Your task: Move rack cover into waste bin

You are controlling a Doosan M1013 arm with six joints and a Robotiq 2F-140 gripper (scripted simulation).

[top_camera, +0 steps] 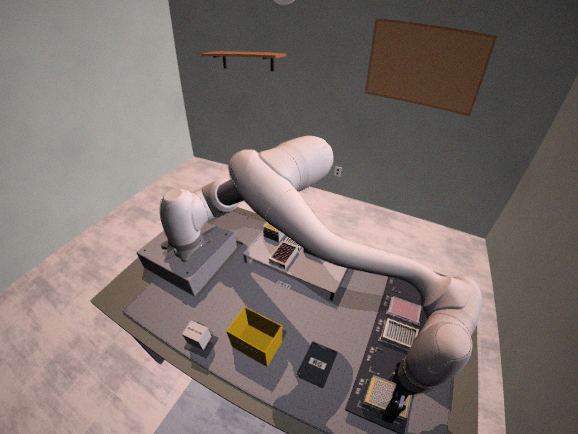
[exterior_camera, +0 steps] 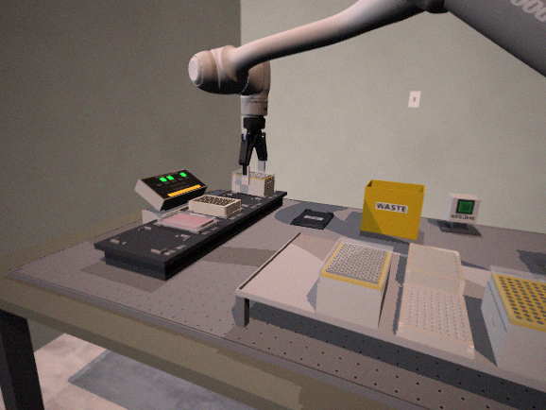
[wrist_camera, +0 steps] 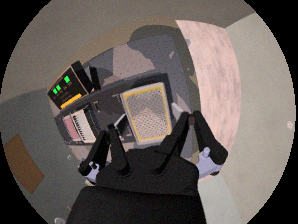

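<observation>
The tip rack is 10 mm behind my hand, 10 mm to the right of it and 10 mm below it. Round my hand: pink plate: 30 mm behind, 370 mm to the left, 60 mm below; then regrip nest: 250 mm behind, 30 mm to the left, 110 mm below; then reservoir: 20 mm behind, 250 mm to the left, 50 mm below.
</observation>
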